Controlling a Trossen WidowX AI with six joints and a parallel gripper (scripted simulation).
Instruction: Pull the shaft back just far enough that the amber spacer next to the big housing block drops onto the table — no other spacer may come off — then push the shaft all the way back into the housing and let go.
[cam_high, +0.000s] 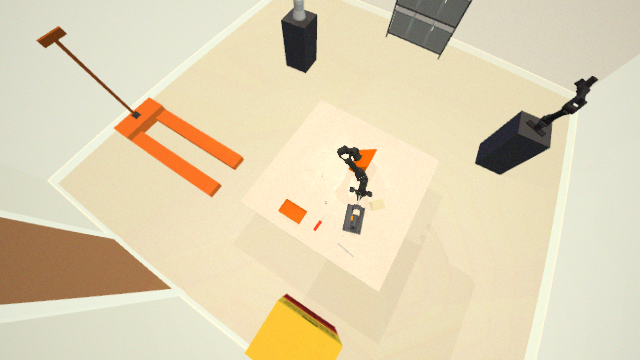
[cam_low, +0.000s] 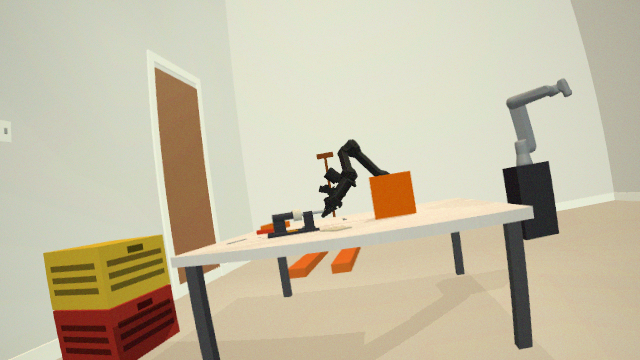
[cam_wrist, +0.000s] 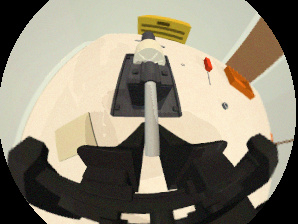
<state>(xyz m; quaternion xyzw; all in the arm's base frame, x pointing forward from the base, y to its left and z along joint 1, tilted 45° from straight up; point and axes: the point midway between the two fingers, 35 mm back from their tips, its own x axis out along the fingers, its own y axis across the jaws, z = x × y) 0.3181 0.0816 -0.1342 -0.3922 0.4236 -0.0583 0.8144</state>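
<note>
Now: the grey shaft 50 mm ahead of my gripper tip, 10 mm to the left of it and 30 mm above it. Round my gripper tip: beige card (60 mm behind, 160 mm to the left, 50 mm below); then white spacer (110 mm ahead, 30 mm to the left, 30 mm above); then dark shaft fixture (150 mm ahead, 40 mm to the left).
</note>
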